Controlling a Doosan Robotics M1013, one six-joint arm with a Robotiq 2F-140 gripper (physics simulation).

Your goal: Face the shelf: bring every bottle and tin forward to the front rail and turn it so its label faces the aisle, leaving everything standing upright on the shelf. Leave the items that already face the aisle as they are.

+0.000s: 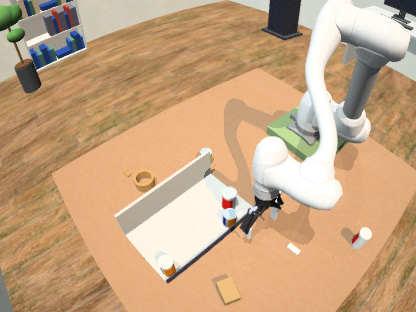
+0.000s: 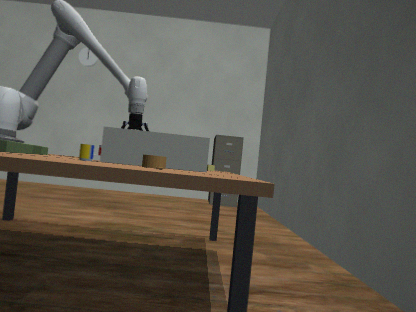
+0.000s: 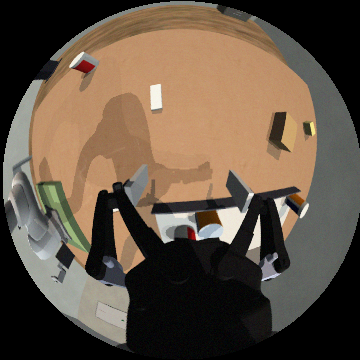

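Seen in the pictures: gripper, fingertip midpoint: (image 1: pixel 260 227) (image 3: pixel 188 175); arm's base at its link origin: (image 1: pixel 307 129) (image 3: pixel 56 221).
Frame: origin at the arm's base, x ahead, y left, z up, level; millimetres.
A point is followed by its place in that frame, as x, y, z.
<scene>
The low white shelf (image 1: pixel 170 227) @(896, 1, -40) has a dark front rail (image 1: pixel 205 253) @(854, 182, -46) (image 3: pixel 190 205) @(649, 162, -32). A white-topped tin with red (image 1: pixel 228 199) @(660, 86, 52) (image 3: pixel 191 233) @(655, 90, -9) stands upright near its right end. An orange-and-blue bottle (image 1: pixel 230 219) @(705, 153, 29) (image 3: pixel 209 223) @(682, 158, 28) stands beside it, close to the rail. Another orange-and-blue bottle (image 1: pixel 168 267) @(1017, 185, 55) (image 3: pixel 298 205) @(989, 170, 33) stands at the left front corner. A yellow-and-blue tin (image 1: pixel 205 153) (image 2: pixel 86 152) stands behind the back wall. A red-and-white tin (image 1: pixel 361 239) @(366, 599, 33) (image 3: pixel 84 63) @(356, 576, 7) is on the table away from the shelf. My gripper (image 1: pixel 261 223) @(636, 255, 25) (image 3: pixel 188 175) @(636, 255, 25) is open and empty, above and just outside the rail.
A tan block (image 1: pixel 228 290) @(895, 371, -4) (image 3: pixel 286 131) @(875, 365, -4) and white block (image 1: pixel 293 248) @(572, 402, -42) (image 3: pixel 156 97) @(573, 399, -42) lie on the table outside the rail. A brown ring (image 1: pixel 144 186) @(880, -229, -9) (image 2: pixel 154 161) @(867, -318, -27) stands behind the back wall (image 1: pixel 165 193) @(839, -101, 44) (image 2: pixel 155 147) @(829, -114, 38). The arm stands on a green base (image 1: pixel 284 132) @(127, -70, -2) (image 3: pixel 62 210) @(159, 97, -7).
</scene>
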